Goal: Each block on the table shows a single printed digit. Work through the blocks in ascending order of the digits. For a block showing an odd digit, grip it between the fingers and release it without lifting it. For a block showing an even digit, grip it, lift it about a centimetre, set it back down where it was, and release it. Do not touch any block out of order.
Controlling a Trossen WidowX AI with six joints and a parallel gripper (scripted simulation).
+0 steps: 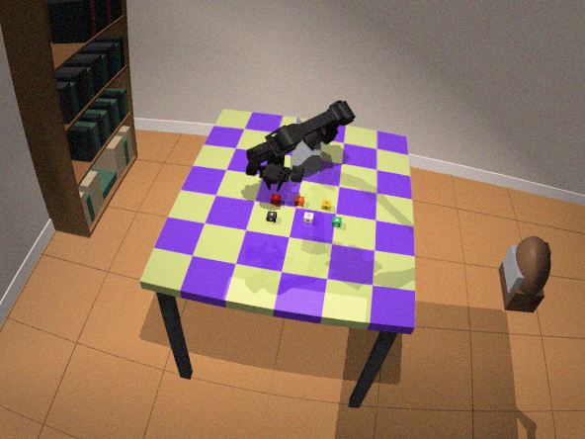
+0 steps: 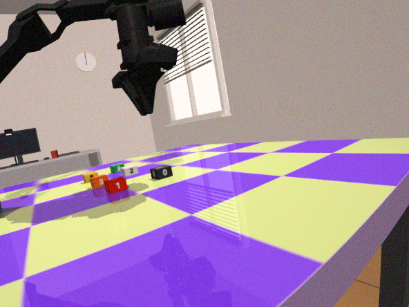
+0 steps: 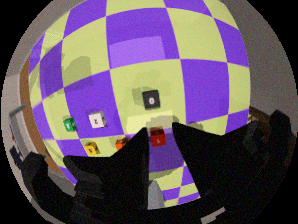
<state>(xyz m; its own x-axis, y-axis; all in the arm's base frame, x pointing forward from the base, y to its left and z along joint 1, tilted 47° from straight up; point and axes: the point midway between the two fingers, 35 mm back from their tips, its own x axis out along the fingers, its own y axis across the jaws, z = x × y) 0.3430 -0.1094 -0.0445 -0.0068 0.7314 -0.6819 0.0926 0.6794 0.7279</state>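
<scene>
Right now my gripper tip is 9 cm past the red block marked 1, 1 cm to the right of it and 11 cm above it. From my gripper tip the other things lie so: black block marked 0: 1 cm ahead, 11 cm below; then orange block marked 3: 9 cm behind, 9 cm to the left, 11 cm below; then white block marked 2: 1 cm behind, 13 cm to the left, 11 cm below.
</scene>
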